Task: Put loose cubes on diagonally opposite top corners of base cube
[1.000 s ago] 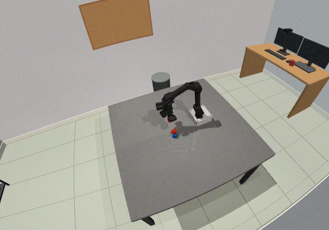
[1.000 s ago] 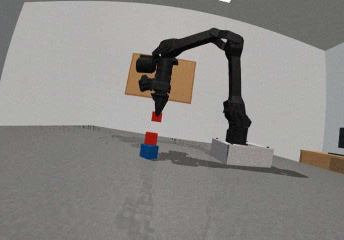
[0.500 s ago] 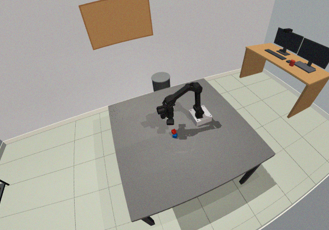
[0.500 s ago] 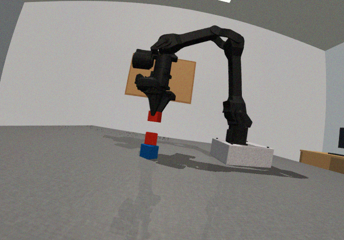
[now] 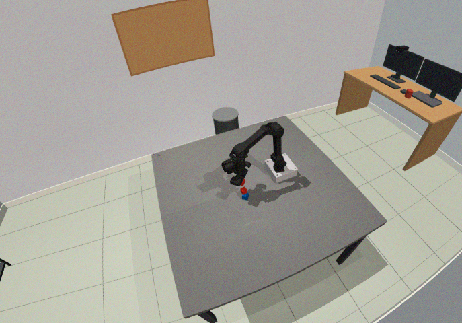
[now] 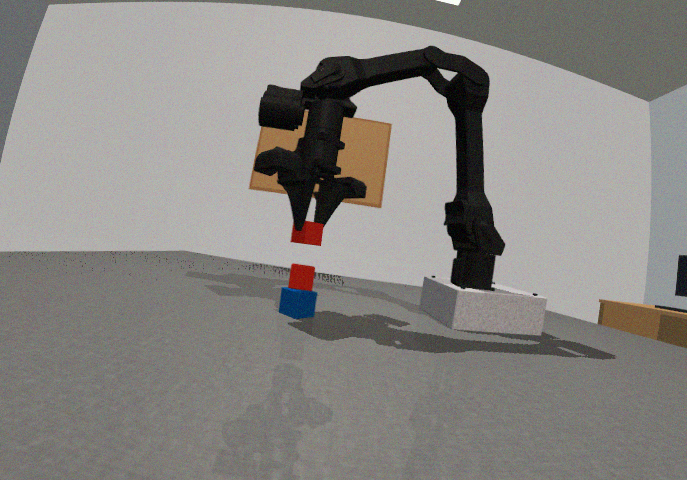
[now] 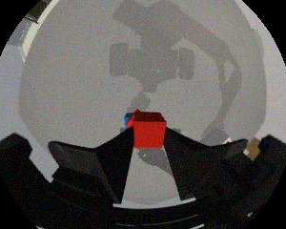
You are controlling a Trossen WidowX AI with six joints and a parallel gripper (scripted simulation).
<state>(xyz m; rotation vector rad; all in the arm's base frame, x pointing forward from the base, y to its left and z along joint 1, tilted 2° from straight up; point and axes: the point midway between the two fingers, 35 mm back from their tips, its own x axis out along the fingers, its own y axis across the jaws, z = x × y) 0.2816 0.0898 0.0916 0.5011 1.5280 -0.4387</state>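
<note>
Right now the blue cube is 10 cm below my gripper tip, 4 cm to the left of it and 1 cm behind it. Round my gripper tip: red cube (right at my gripper tip).
</note>
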